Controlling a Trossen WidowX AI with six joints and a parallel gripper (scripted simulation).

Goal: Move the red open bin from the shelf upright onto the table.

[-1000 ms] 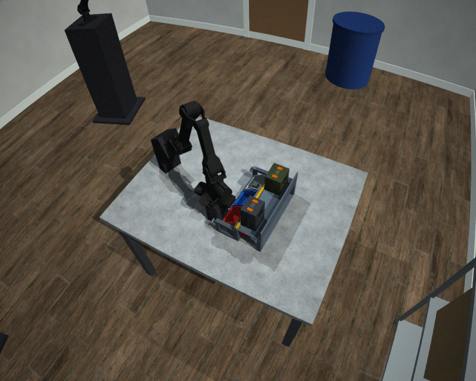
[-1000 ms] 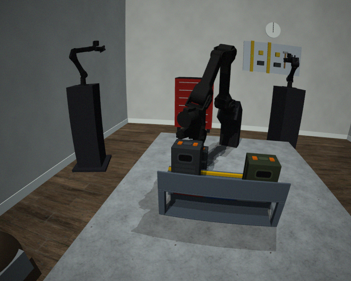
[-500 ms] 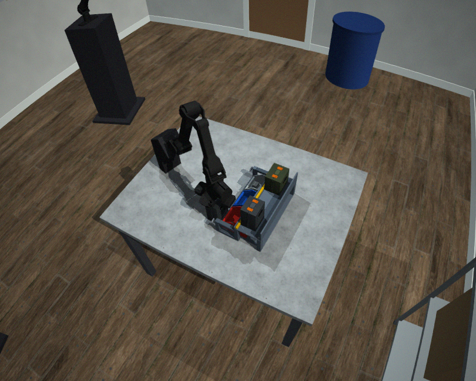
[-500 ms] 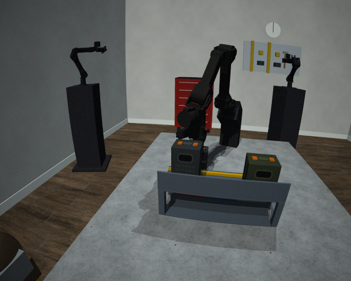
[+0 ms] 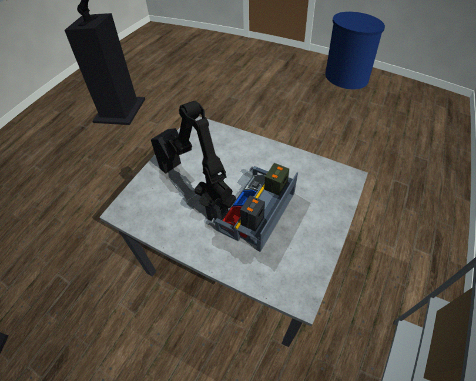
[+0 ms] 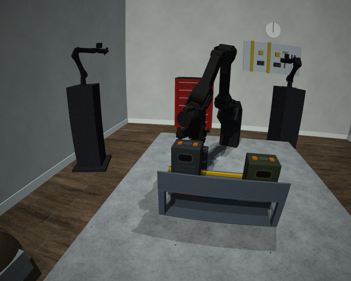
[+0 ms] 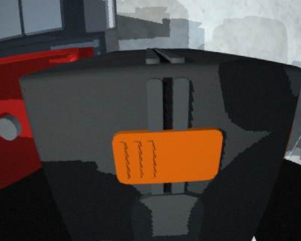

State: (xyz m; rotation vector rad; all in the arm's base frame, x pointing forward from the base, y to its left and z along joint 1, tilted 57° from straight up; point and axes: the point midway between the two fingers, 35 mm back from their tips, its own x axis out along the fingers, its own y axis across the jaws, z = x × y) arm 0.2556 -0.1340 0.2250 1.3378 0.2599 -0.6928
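My gripper is now 11 cm short of the red open bin, 8 cm above it and 4 cm to the left of it. The rest, counted from my hand: yellow rail (18 cm ahead, 5 cm to the left, 1 cm below); grey bin (19 cm ahead, 17 cm to the left, 8 cm below); blue bin (15 cm ahead, 8 cm below, 7 cm to the left).
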